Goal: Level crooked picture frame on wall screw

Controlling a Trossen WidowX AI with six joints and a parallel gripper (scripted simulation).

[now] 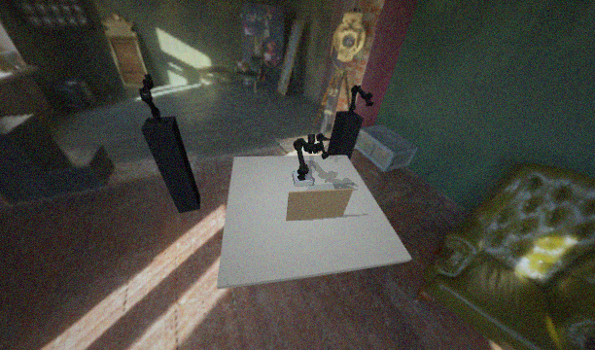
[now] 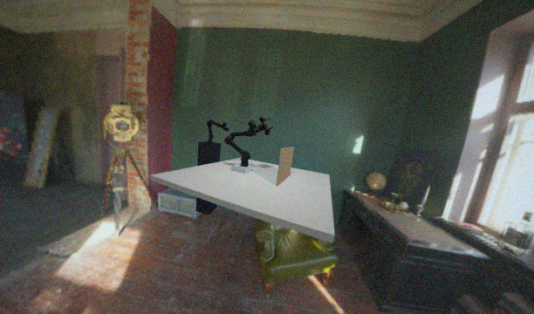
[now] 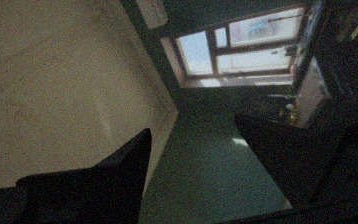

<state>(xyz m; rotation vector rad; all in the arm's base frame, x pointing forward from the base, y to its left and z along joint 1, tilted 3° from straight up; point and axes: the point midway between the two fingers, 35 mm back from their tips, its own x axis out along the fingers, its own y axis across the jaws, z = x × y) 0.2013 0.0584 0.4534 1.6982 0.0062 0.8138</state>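
My gripper tip is 360 mm above the picture frame, 190 mm short of it and 150 mm to the left of it. Also, from my gripper tip: tan wall panel: 370 mm below, 200 mm ahead, 140 mm to the right.
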